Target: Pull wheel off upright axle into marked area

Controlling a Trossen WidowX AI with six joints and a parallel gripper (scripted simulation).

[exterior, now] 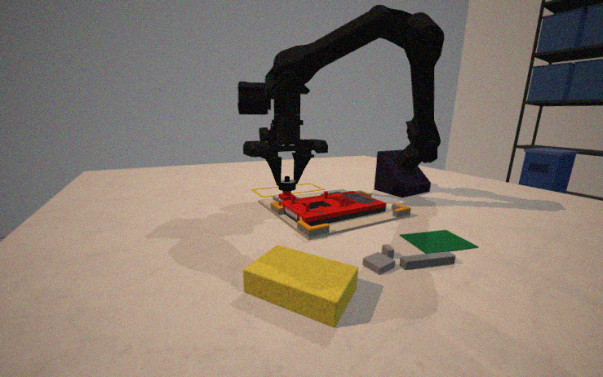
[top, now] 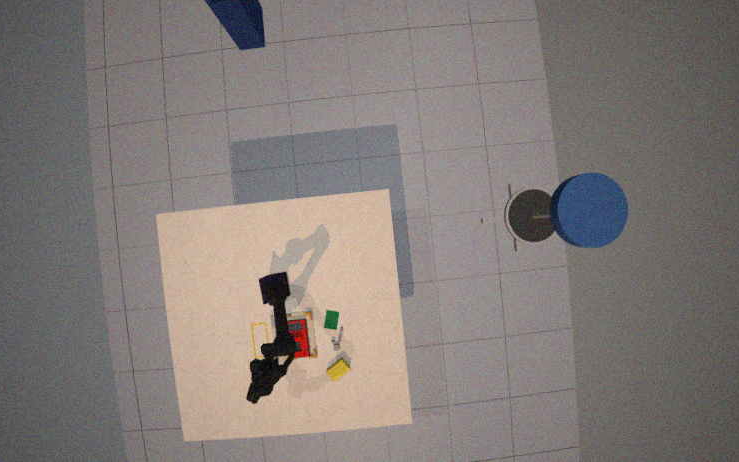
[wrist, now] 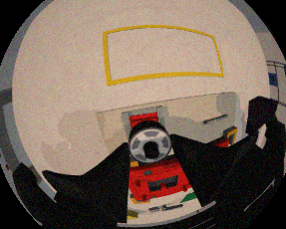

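Now: gripper tip right at the black wheel. Also, from my gripper tip: green square (13 cm behind, 30 cm to the left, 4 cm below); then yellow block (14 cm ahead, 31 cm to the left, 3 cm below).
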